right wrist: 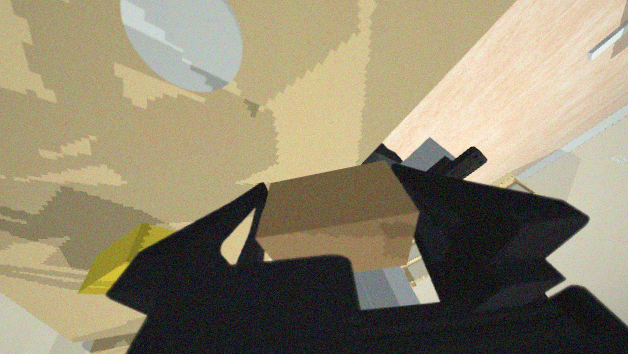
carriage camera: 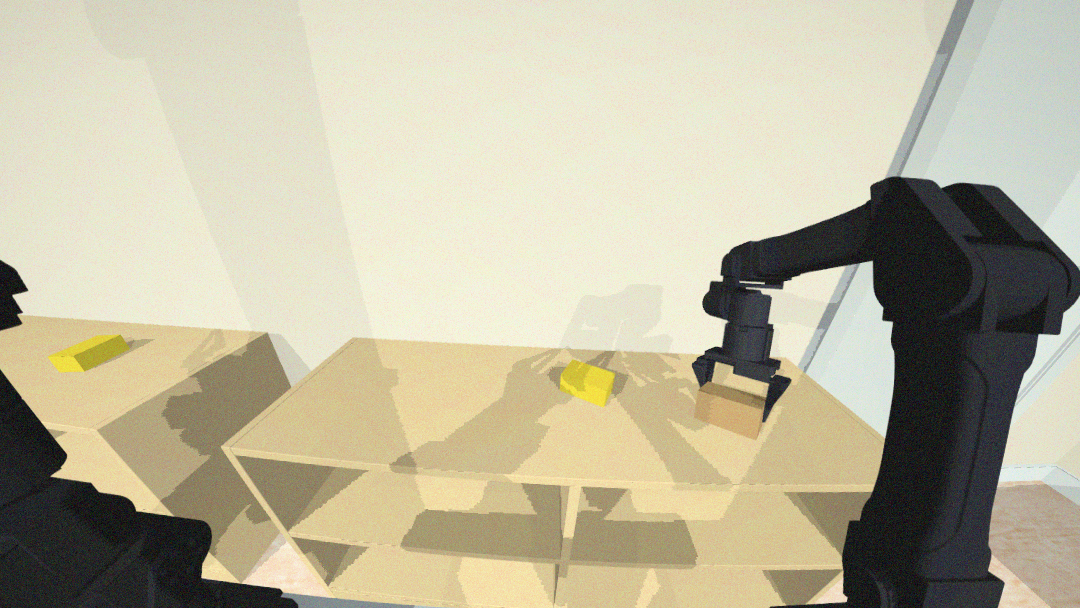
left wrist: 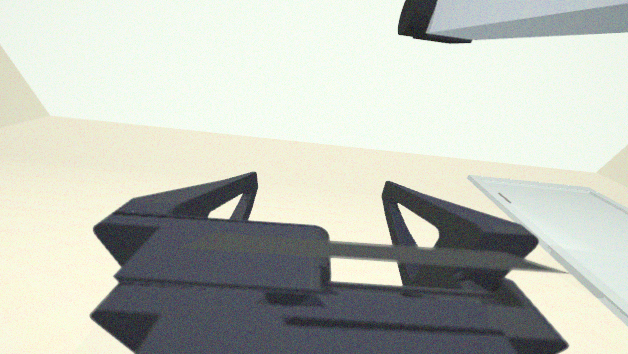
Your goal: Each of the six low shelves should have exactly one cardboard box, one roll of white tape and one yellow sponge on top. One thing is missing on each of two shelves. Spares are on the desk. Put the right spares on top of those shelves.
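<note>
My right gripper (carriage camera: 734, 404) (right wrist: 327, 180) is shut on a brown cardboard box (carriage camera: 729, 410) (right wrist: 340, 215), over the right part of the middle low shelf's top (carriage camera: 453, 385); the gap beneath it is hard to judge. A yellow sponge (carriage camera: 587, 382) (right wrist: 112, 260) lies on that top, left of the box in the carriage view. A pale round disc (right wrist: 185, 45), apparently the roll of white tape, shows at the upper left of the right wrist view; no tape shows in the carriage view. My left gripper (left wrist: 320, 183) is open and empty, raised away from the shelves.
A second low shelf (carriage camera: 188, 348) stands at the left with a yellow sponge (carriage camera: 89, 353) on top, a narrow gap apart. A wall (carriage camera: 453, 151) rises behind both. A glassy panel (carriage camera: 1012, 151) is at the right. The dark left arm (carriage camera: 75, 543) fills the lower left corner.
</note>
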